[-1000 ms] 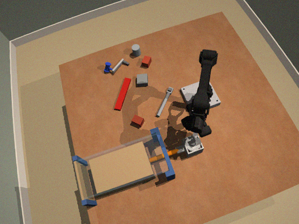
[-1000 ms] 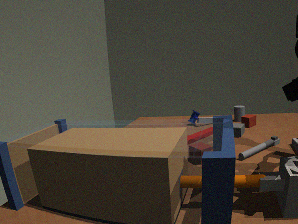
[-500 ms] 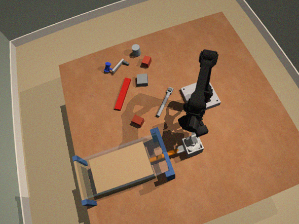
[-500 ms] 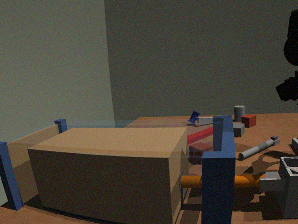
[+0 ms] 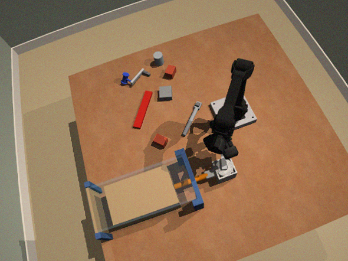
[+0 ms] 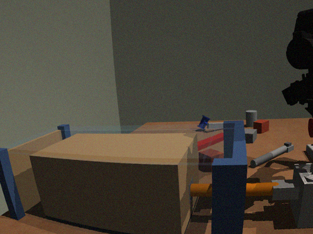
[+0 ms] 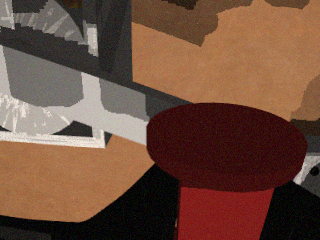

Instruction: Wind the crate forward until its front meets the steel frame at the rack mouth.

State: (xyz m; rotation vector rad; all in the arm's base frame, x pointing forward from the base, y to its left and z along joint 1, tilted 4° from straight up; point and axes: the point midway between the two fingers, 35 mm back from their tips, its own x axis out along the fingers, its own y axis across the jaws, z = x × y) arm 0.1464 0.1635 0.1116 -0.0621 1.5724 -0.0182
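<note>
My gripper tip is 19 cm short of the blue frame, 10 cm to the right of it and 1 cm above it. Round my gripper tip: red knob 2 cm above; then winch handle 4 cm to the left, 1 cm below, 1 cm ahead; then grey winch 9 cm to the left, 8 cm below, 1 cm ahead.
</note>
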